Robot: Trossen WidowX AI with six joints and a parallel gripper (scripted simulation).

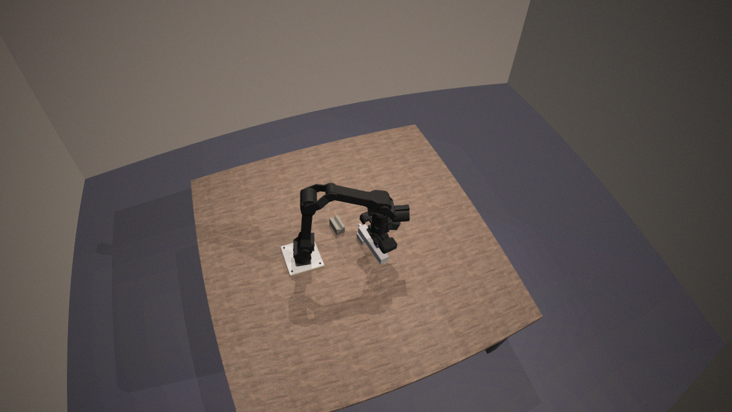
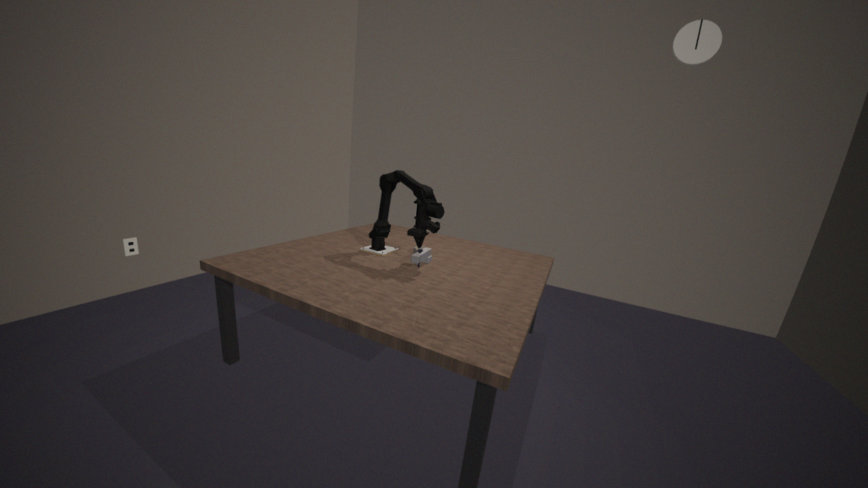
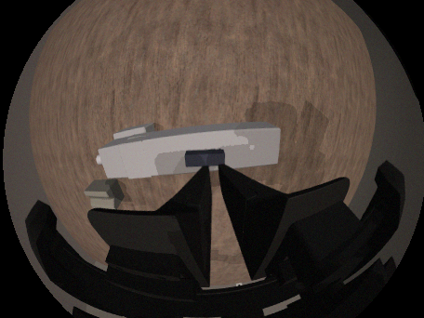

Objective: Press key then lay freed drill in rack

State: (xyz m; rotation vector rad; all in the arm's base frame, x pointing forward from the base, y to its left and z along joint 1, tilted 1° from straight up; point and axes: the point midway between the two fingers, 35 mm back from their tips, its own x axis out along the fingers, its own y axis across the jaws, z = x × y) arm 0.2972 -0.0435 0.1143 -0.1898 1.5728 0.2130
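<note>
The dark key lies 1 cm to the left of my gripper tip and 4 cm below it. From my gripper tip the other things lie so: pale grey sleeve: 3 cm to the left, 5 cm below; then yellow drill: 2 cm behind, 8 cm to the left, 4 cm below; then grey rack: 12 cm behind, 18 cm to the left, 8 cm below.
</note>
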